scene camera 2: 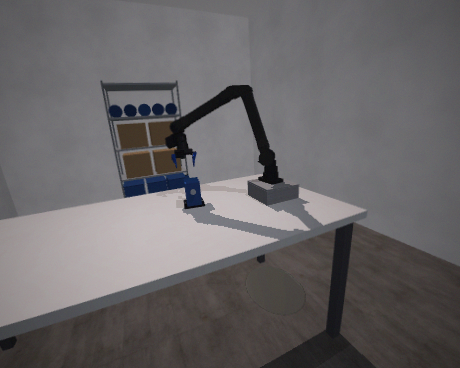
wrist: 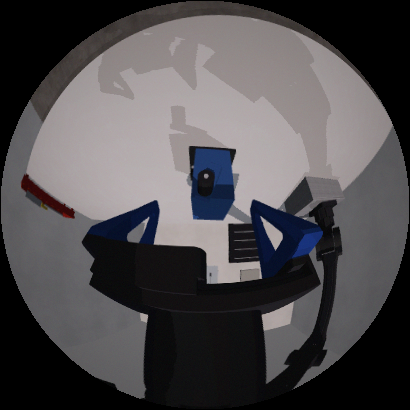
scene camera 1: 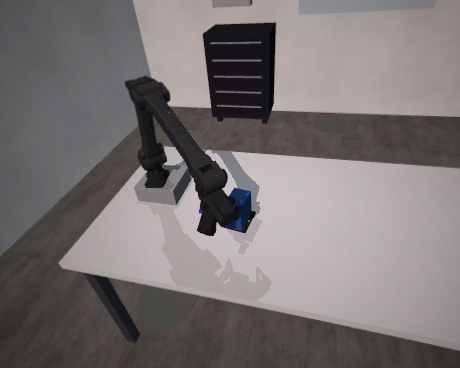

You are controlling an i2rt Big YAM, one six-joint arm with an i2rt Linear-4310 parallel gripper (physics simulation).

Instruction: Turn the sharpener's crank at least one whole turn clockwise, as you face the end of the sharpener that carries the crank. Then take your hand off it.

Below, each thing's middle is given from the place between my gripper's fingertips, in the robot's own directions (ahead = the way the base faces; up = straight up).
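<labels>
There is the blue sharpener (wrist: 222, 197), and measured from my hand it sits 20 mm ahead and 110 mm to the left, and 100 mm below.
</labels>
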